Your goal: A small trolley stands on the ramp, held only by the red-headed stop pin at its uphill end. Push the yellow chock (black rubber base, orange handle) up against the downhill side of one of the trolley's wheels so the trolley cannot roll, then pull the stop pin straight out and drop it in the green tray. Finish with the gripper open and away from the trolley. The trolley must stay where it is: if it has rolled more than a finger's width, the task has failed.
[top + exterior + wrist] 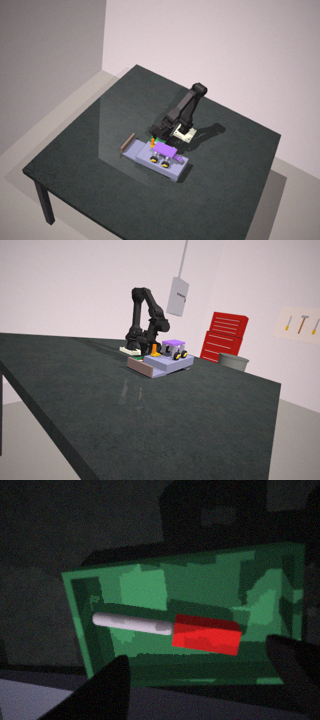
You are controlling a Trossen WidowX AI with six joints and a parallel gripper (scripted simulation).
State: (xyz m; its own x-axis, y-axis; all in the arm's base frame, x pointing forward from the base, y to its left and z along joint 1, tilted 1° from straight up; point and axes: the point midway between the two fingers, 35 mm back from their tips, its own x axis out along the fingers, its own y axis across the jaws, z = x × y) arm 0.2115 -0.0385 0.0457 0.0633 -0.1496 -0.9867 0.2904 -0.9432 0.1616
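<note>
Right now my gripper tip is 2 cm to the left of the red-headed stop pin and 2 cm above it. Round my gripper tip: yellow chock (7 cm ahead, 1 cm to the left, 5 cm above); green tray (1 cm behind, 1 cm to the right, 4 cm below); lavender ramp (10 cm ahead, 10 cm to the left, 1 cm above).
</note>
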